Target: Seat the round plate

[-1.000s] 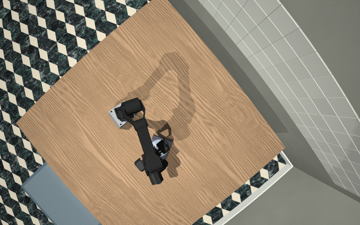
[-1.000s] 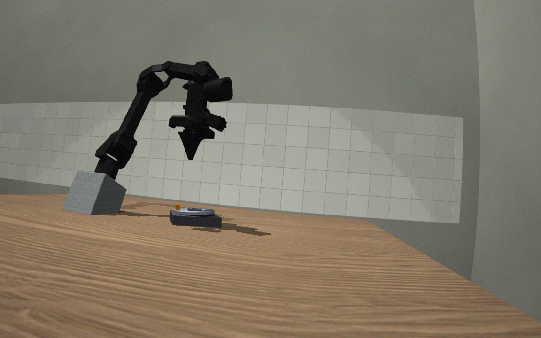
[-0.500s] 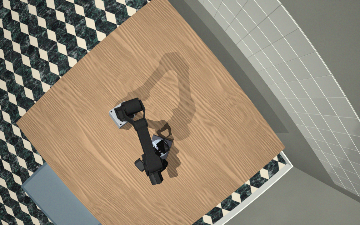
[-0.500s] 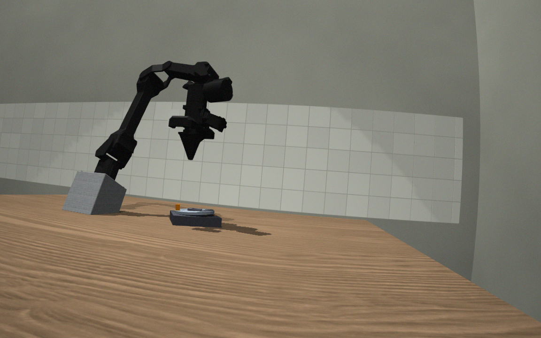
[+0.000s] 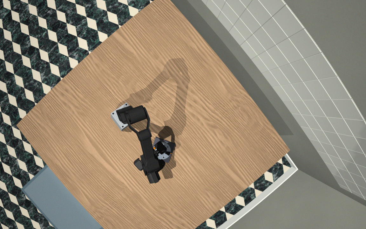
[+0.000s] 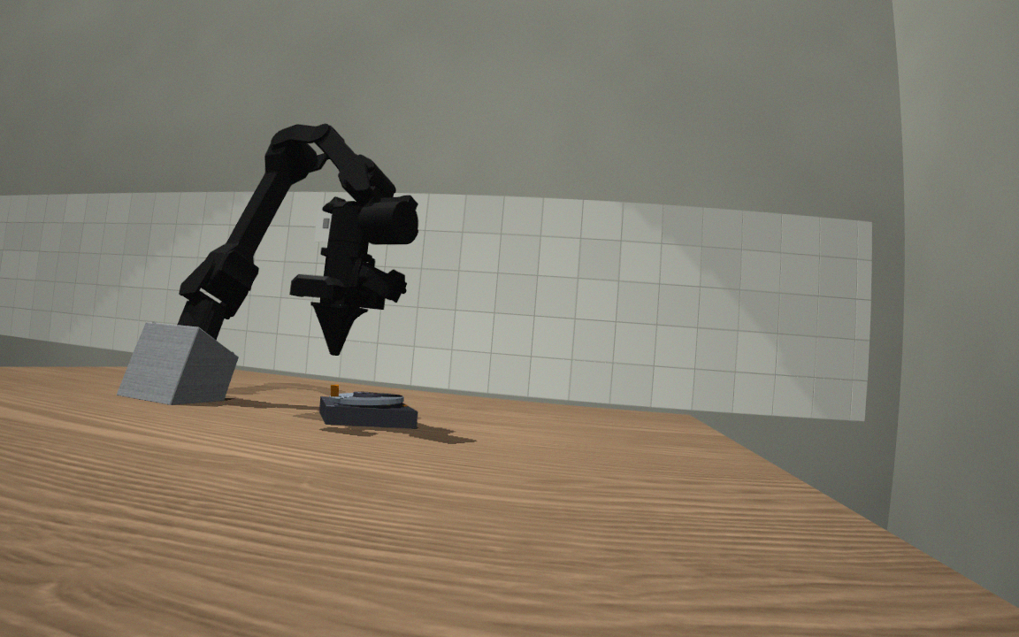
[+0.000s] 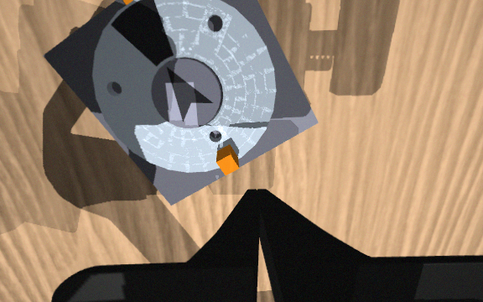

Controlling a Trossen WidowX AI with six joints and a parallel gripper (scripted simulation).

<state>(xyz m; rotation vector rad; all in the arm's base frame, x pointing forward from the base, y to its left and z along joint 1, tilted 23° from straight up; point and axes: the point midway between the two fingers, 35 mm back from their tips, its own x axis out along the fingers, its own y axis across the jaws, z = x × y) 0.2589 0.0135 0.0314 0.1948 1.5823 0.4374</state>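
Right now the plate is 3 cm ahead of my hand, 4 cm to the left of it and 9 cm below it. From my hand the other things lie so: dark grey square base (3 cm ahead, 4 cm to the left, 11 cm below); raised central hub (3 cm ahead, 4 cm to the left, 9 cm below).
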